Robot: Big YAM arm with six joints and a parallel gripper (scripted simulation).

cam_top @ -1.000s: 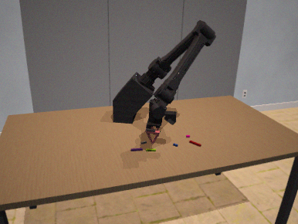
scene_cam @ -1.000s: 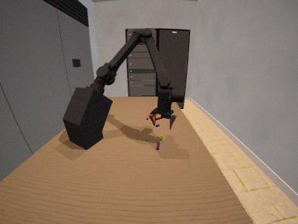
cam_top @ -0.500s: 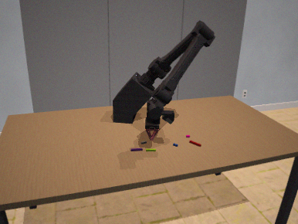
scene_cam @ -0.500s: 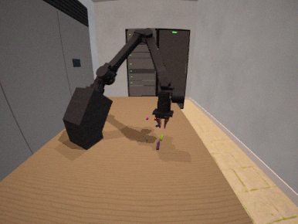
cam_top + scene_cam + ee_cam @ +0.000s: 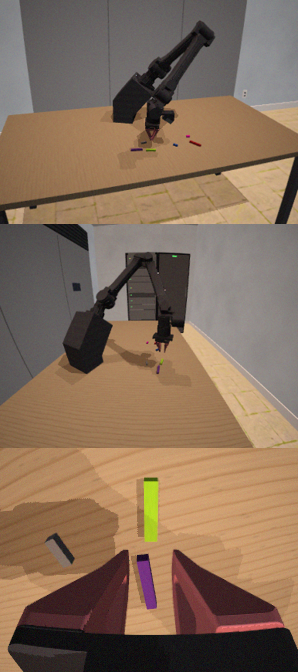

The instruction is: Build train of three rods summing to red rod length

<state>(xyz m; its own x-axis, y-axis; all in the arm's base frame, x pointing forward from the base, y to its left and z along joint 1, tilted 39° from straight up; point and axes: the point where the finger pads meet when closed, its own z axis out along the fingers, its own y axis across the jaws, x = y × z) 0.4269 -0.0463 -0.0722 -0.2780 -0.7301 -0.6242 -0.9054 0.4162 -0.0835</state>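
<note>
My gripper is now 70 mm above the lime rod. Also, from my hand: grey rod: 90 mm behind, 70 mm below, 10 mm to the right; purple rod: 70 mm to the right, 70 mm below, 20 mm behind; red rod: 260 mm to the left, 70 mm below.
</note>
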